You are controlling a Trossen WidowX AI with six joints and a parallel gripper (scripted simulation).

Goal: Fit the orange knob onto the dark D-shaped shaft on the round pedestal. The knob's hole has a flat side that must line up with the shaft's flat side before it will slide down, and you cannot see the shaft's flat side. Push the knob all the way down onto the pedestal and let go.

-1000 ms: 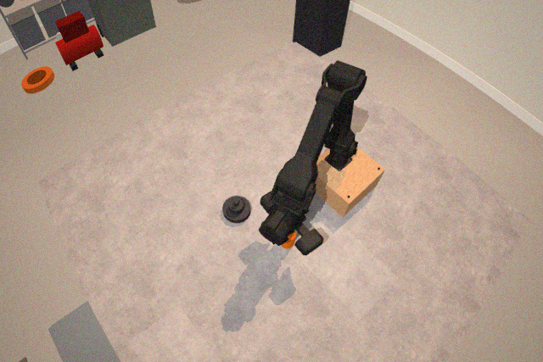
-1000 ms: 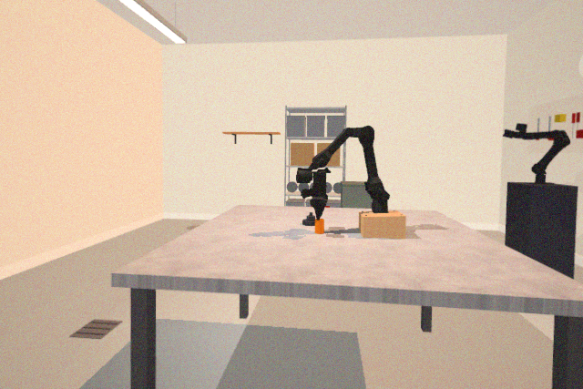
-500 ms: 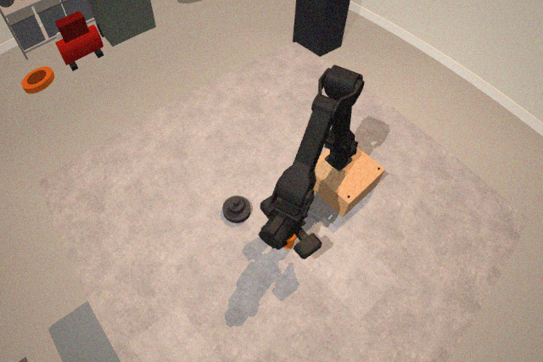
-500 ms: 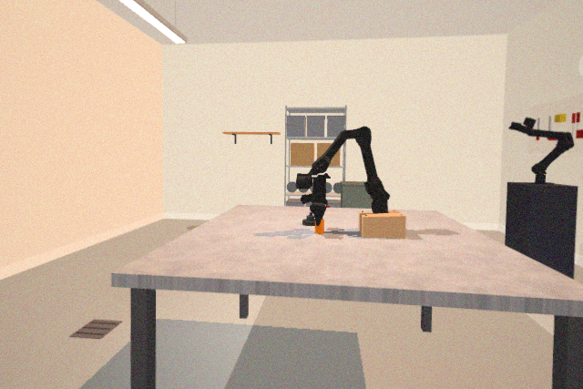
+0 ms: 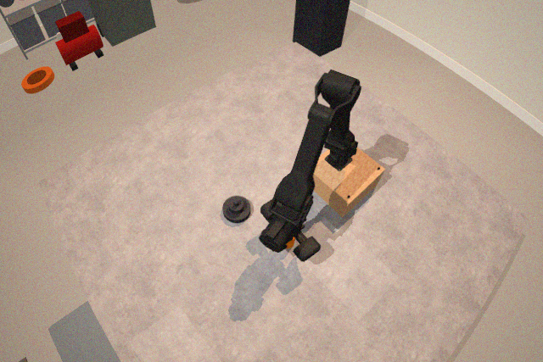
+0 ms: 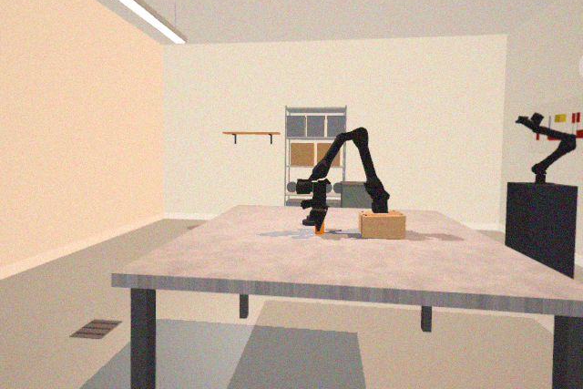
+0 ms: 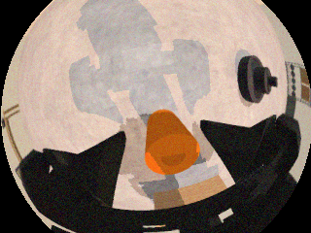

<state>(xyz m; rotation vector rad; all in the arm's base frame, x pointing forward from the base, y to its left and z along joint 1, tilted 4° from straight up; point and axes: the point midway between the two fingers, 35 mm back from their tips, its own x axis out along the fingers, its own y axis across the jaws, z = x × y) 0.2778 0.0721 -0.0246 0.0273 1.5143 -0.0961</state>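
The dark round pedestal lies 4 cm ahead of my gripper tip, 17 cm to the right of it and 1 cm above it. Also, from my gripper tip: orange knob: 1 cm above.
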